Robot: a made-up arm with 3 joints.
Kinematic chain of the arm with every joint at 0, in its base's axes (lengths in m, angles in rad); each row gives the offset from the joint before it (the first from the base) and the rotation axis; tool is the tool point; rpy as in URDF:
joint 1: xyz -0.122 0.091 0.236 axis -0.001 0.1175 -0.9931
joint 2: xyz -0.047 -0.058 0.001 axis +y
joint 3: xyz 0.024 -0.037 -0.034 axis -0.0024 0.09 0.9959
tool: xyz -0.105 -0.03 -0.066 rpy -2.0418 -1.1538 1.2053
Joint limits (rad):
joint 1: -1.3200..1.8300
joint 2: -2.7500..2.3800
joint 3: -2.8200..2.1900
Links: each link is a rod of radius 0.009 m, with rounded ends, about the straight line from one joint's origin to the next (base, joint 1, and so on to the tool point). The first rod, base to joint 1, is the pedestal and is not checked.
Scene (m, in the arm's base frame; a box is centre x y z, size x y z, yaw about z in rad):
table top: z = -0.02
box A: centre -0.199 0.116 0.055 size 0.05 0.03 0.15 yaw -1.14
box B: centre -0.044 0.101 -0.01 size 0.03 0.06 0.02 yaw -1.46
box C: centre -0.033 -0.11 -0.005 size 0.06 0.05 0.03 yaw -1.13
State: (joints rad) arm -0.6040 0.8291 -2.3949
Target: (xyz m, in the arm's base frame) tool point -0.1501 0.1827 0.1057
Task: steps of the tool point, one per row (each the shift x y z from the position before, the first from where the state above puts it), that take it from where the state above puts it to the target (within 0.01 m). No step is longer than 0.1 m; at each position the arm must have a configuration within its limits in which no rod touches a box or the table.
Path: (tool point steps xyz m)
1: -0.0316 0.0037 0.0022
2: -0.0318 0.0162 0.0065
3: -0.0266 0.0287 0.0109
4: -0.0164 0.0392 0.0152
5: -0.0020 0.0456 0.0189
6: 0.0146 0.0462 0.0220
7: 0.0312 0.0406 0.0239
8: 0.0134 -0.0192 -0.0253
9: 0.0137 -0.0199 -0.0150
10: 0.0114 -0.0175 -0.0067
11: 0.0193 -0.0041 -0.0170
12: 0.0130 -0.0093 -0.0145
13: 0.0056 -0.0113 -0.0114

